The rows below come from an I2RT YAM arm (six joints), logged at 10 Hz.
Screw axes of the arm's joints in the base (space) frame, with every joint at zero. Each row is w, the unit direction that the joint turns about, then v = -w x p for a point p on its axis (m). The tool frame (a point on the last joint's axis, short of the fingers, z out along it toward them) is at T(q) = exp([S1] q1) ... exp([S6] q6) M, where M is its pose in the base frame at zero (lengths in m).
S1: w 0 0 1 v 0.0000 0.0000 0.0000
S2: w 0 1 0 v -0.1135 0.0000 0.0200
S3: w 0 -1 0 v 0.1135 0.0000 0.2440
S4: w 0 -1 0 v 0.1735 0.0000 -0.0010
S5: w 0 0 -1 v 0.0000 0.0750 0.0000
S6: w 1 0 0 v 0.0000 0.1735 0.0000
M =
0 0 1 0.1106
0 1 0 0.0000
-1 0 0 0.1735
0 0 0 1
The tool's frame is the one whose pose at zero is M.
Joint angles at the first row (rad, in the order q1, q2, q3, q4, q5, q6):
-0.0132, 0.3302, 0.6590, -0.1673, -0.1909, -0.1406
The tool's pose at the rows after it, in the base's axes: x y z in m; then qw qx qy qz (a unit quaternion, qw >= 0):
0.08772 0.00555 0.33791 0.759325 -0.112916 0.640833 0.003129
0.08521 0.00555 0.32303 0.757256 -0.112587 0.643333 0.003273
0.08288 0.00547 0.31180 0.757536 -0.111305 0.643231 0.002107
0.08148 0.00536 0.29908 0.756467 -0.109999 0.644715 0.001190
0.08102 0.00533 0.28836 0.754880 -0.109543 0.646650 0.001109
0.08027 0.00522 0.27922 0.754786 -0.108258 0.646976 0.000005
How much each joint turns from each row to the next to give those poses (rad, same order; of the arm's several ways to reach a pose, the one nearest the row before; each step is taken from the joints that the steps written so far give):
0.0001, -0.0489, -0.0572, 0.0035, 0.0015, 0.0000
-0.0002, -0.0507, -0.0565, -0.0008, 0.0007, 0.0000
0.0002, -0.0435, -0.0439, 0.0011, 0.0036, 0.0000
-0.0001, -0.0446, -0.0480, 0.0000, 0.0032, 0.0000
0.0000, -0.0351, -0.0397, -0.0003, 0.0013, 0.0000
0.0001, -0.0344, -0.0347, -0.0001, 0.0034, 0.0000

